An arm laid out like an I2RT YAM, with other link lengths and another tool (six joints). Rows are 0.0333 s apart.
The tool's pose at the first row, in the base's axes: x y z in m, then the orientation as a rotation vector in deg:
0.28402, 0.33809, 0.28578, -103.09, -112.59, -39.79
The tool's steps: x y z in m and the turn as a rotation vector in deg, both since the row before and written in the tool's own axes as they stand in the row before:
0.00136, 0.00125, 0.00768, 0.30, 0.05, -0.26
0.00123, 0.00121, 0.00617, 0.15, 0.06, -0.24
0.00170, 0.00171, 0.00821, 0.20, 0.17, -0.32
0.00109, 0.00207, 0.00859, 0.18, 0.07, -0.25
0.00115, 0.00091, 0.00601, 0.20, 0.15, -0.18
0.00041, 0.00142, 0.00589, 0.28, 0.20, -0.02
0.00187, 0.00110, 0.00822, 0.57, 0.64, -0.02
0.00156, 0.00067, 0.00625, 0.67, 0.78, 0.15
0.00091, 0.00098, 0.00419, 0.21, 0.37, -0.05
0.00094, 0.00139, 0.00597, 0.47, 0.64, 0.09
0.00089, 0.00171, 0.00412, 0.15, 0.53, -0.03
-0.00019, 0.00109, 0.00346, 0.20, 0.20, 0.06
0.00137, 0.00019, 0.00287, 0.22, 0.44, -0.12
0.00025, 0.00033, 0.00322, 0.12, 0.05, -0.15
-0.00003, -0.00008, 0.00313, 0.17, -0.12, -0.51
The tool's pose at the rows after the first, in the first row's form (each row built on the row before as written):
0.28548, 0.34381, 0.28054, -102.66, -112.83, -39.58
0.28681, 0.34854, 0.27643, -102.32, -113.04, -39.54
0.28864, 0.35490, 0.27101, -101.81, -113.26, -39.55
0.29087, 0.36105, 0.26497, -101.44, -113.47, -39.48
0.29183, 0.36563, 0.26093, -101.07, -113.56, -39.43
0.29335, 0.36961, 0.25660, -100.76, -113.45, -39.28
0.29440, 0.37614, 0.25126, -99.98, -113.05, -39.14
0.29494, 0.38124, 0.24731, -99.20, -112.39, -38.93
0.29579, 0.38464, 0.24465, -98.79, -112.19, -38.99
0.29702, 0.38923, 0.24067, -98.17, -111.68, -38.92
0.29854, 0.39270, 0.23815, -97.71, -111.35, -39.15
0.29958, 0.39488, 0.23544, -97.51, -111.16, -39.06
0.29954, 0.39778, 0.23412, -96.99, -110.98, -39.18
0.29975, 0.40009, 0.23185, -96.76, -111.10, -39.14
0.29958, 0.40208, 0.22944, -96.30, -111.68, -39.06

